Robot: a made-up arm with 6 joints. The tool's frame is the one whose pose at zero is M. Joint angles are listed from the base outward.
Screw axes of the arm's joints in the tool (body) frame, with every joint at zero. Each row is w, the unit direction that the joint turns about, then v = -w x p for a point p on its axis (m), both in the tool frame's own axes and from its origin. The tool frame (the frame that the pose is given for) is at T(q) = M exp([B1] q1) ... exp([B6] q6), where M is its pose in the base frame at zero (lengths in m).
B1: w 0 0 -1 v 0.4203 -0.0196 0
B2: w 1 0 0 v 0 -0.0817 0.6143
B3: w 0 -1 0 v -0.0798 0 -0.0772
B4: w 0 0 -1 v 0.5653 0.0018 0
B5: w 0 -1 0 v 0.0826 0 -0.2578
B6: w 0 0 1 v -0.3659 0.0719 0
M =
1 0 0 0.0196
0 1 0 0.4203
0 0 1 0.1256
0 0 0 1
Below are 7 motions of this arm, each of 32 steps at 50 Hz.
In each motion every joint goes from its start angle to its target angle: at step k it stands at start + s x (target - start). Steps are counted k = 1, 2, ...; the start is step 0. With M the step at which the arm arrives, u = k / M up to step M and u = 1 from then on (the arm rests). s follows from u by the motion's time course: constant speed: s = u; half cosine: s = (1 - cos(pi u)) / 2; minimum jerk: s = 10 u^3 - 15 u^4 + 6 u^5.
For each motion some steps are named. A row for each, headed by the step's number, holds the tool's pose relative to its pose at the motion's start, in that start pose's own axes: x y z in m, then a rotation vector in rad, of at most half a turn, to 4 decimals.
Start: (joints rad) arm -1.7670 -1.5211 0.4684 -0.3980 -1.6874 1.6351
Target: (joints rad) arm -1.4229 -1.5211 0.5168 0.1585 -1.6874 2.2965
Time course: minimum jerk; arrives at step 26
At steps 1, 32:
1: -0.0002 0.0000 0.0002 0.0001 -0.0003 0.0004
32: -0.4374 -0.0798 0.1220 0.0609 -0.6467 0.7320

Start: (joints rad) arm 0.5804 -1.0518 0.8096 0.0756 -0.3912 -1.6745
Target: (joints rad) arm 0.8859 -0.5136 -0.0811 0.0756 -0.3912 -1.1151
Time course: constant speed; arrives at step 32
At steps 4, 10, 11, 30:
4: -0.0124 0.0236 -0.0145 -0.1488 0.0355 0.0230
10: -0.0301 0.0530 -0.0402 -0.3646 0.1162 0.0634
11: -0.0331 0.0572 -0.0447 -0.3994 0.1329 0.0707
30: -0.0916 0.1044 -0.1094 -0.9642 0.6104 0.2254

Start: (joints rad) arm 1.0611 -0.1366 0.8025 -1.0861 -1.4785 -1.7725
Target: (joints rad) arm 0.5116 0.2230 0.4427 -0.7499 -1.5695 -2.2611
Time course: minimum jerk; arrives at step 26
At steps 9, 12, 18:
9: 0.0821 -0.0159 0.0024 0.0546 0.0699 0.0180
12: 0.1537 -0.0185 -0.0002 0.0857 0.1185 0.0465
18: 0.2913 0.0125 -0.0046 0.1090 0.1692 0.1291

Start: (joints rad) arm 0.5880 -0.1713 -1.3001 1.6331 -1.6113 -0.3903
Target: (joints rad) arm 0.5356 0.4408 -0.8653 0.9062 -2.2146 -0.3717
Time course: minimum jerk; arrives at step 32
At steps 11, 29, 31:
11: -0.0464 -0.0180 -0.1188 -0.3477 0.0364 0.0713
29: -0.1070 -0.3156 -0.4124 -1.5189 0.0547 0.0533
31: -0.1068 -0.3194 -0.4136 -1.5289 0.0537 0.0515

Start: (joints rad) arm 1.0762 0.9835 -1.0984 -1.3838 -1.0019 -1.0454
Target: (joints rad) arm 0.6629 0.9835 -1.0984 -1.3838 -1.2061 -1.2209
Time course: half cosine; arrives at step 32
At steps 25, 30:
25: 0.0835 -0.1041 0.0644 -0.3548 0.2153 0.1268
30: 0.0960 -0.1138 0.0717 -0.3994 0.2337 0.1431

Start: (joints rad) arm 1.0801 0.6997 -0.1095 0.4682 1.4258 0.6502
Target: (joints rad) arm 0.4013 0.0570 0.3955 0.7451 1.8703 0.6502
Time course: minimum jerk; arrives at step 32
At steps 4, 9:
4: -0.0036 0.0010 -0.0062 -0.0068 -0.0114 0.0097
9: -0.0257 0.0079 -0.0517 -0.0547 -0.1058 0.0806

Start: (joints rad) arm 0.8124 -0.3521 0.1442 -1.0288 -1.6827 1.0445
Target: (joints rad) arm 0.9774 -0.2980 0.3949 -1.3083 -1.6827 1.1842
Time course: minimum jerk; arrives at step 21
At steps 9, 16, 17, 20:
9: 0.0502 0.0093 -0.0544 -0.0537 0.0116 -0.0123
16: 0.1360 0.0121 -0.1166 -0.1115 0.0391 -0.0431
17: 0.1428 0.0118 -0.1203 -0.1148 0.0416 -0.0459
20: 0.1514 0.0114 -0.1248 -0.1185 0.0448 -0.0494

